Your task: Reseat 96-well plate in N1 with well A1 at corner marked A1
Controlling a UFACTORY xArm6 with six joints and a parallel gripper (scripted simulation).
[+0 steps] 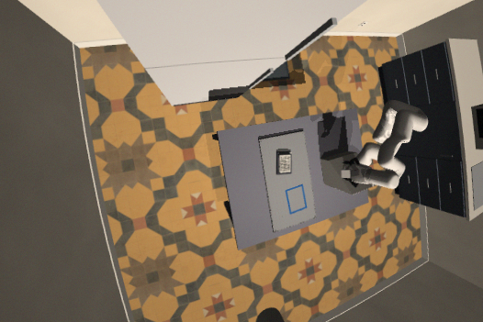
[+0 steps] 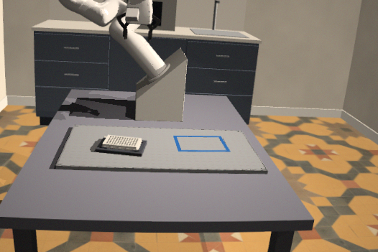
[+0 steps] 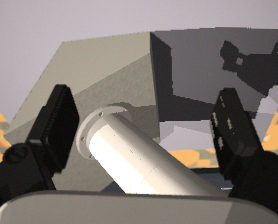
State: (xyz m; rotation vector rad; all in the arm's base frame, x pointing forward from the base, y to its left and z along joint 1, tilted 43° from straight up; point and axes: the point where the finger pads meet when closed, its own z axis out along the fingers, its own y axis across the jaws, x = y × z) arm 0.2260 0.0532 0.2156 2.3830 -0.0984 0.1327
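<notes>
Now: hand 220 mm short of the white 96-well plate, 40 mm to the left of it and 350 mm above it. Round my hand: dark plate nest N1 (220 mm ahead, 40 mm to the right, 360 mm below); white tag (150 mm ahead, 100 mm to the right, 360 mm below).
</notes>
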